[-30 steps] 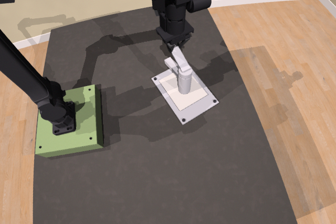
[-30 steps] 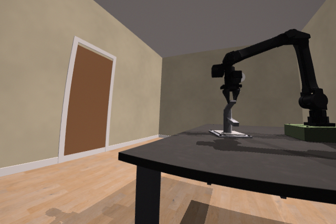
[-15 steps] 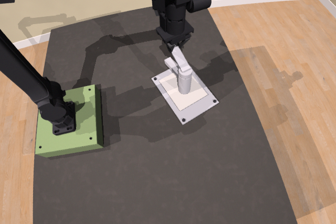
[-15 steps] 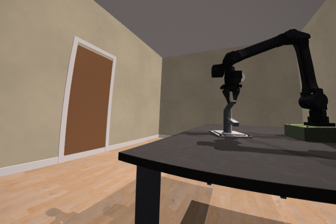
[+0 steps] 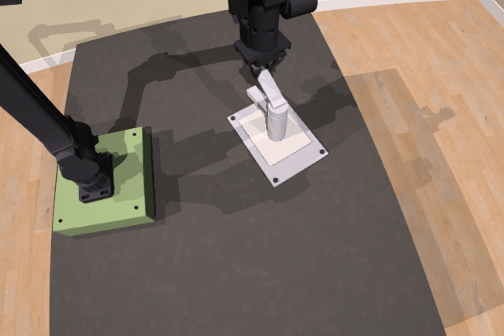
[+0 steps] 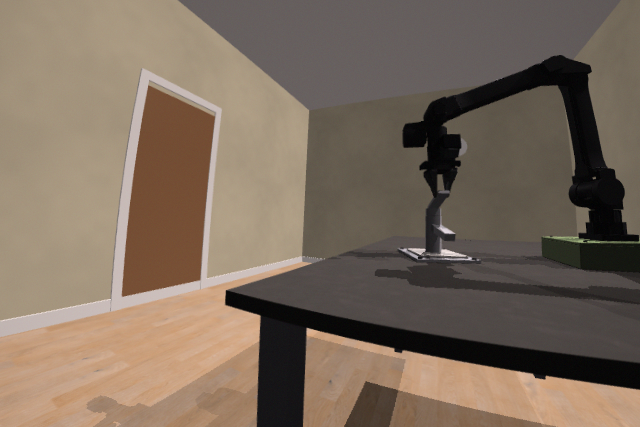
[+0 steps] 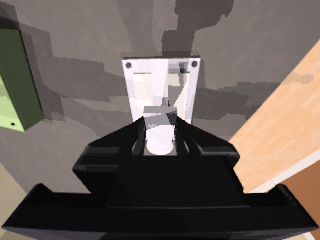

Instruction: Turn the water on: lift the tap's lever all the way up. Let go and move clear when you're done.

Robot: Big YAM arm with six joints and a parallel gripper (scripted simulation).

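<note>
Now: the lever 1 cm ahead of my hand, 3 cm to the right of it and 1 cm below it. Round my hand: grey tap 1 cm ahead, 5 cm to the right, 8 cm below.
</note>
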